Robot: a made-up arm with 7 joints.
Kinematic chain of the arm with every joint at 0, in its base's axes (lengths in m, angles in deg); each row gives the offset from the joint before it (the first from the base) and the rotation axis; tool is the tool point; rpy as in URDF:
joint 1: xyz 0 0 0.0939 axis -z
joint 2: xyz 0 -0.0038 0.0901 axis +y
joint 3: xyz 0 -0.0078 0.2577 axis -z
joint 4: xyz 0 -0.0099 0.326 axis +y
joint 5: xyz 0 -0.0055 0.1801 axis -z
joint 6: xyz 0 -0.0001 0.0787 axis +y
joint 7: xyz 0 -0.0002 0.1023 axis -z
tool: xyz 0 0 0 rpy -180 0 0
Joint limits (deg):
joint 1: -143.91..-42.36
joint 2: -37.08..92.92
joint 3: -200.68..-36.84
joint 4: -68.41..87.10
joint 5: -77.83..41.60
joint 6: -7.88..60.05
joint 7: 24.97..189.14
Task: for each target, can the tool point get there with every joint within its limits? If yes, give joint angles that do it. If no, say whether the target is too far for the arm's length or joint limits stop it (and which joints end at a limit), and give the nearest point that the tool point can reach.
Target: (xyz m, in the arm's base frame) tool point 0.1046 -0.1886 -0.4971
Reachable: no: joint limits stop it (at a limit: joint 1, joint 2, joint 3, joint 4, joint 6) | nearest point 0.3040 0.4348 -0.1378 | short by 0.747 m
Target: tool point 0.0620 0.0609 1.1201
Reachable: yes | joints -128.39 1.39 -64.96 -14.52 12.42 9.96 75.88
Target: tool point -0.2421 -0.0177 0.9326
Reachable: yes | joints -106.73 21.23 -136.57 63.86 24.63 16.75 120.57
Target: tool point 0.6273 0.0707 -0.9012
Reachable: no: too far | nearest point 0.5883 0.3728 -0.1738 | short by 0.789 m
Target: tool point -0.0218 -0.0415 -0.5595
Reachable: no: joint limits stop it (at a limit: joint 1, joint 2, joint 3, joint 4, joint 6) | nearest point -0.4857 0.1995 -0.1315 | short by 0.676 m
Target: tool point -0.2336 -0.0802 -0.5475
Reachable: no: joint limits stop it (at a limit: joint 1, joint 2, joint 3, joint 4) | nearest point -0.5010 0.1894 -0.1373 | short by 0.559 m
